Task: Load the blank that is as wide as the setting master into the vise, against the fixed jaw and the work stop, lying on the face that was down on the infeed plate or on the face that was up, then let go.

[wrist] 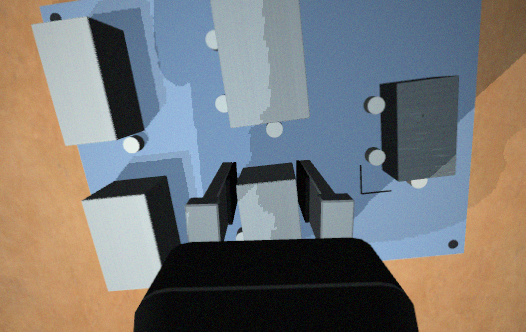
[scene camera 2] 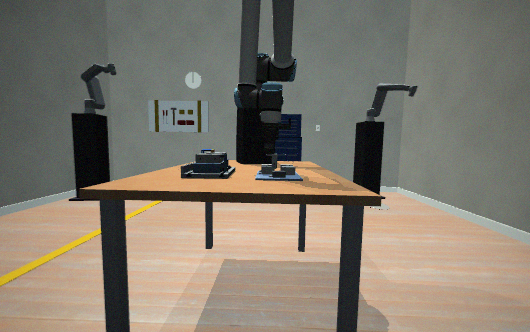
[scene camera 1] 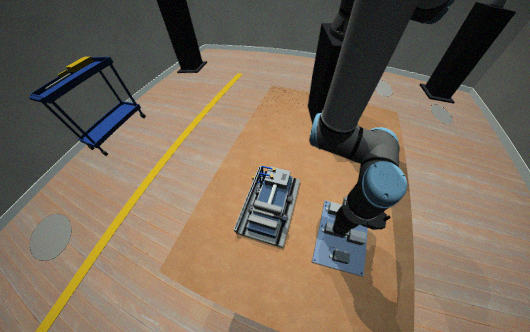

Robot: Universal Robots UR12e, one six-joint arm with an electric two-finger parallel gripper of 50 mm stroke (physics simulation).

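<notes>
My gripper is shut on a light grey block, low over the blue infeed plate. The block's near end is hidden by the gripper body in the wrist view; whether its underside touches the plate cannot be told. The vise, with grey jaws and a blue bed, stands left of the plate, well apart from my gripper. I cannot pick out the setting master or work stop for certain.
In the wrist view, light grey blocks stand at upper left, lower left and upper middle. A darker block lies at right. Short pins stand beside blocks. A blue cart stands far left.
</notes>
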